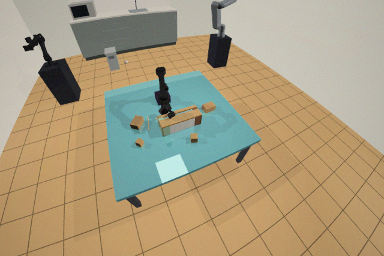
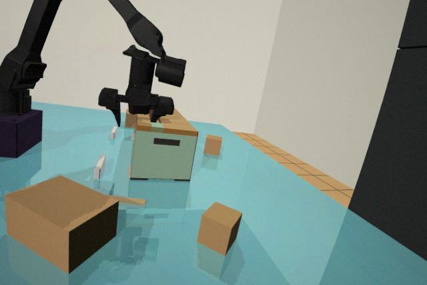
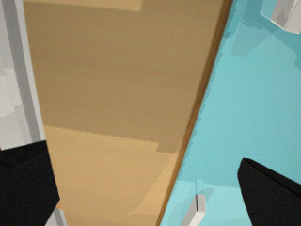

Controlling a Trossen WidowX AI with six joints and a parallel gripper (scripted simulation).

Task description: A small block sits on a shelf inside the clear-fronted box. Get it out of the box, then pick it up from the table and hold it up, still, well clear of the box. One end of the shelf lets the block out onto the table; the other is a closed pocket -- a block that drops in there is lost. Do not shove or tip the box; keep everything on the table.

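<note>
The tan block is 5 cm ahead of my gripper tip and 3 cm to the left of it. The rest, counted from my gripper tip: clear-fronted box 5 cm to the left, 3 cm ahead, 2 cm below; then thin stick 23 cm to the right, 8 cm below, 5 cm behind.
</note>
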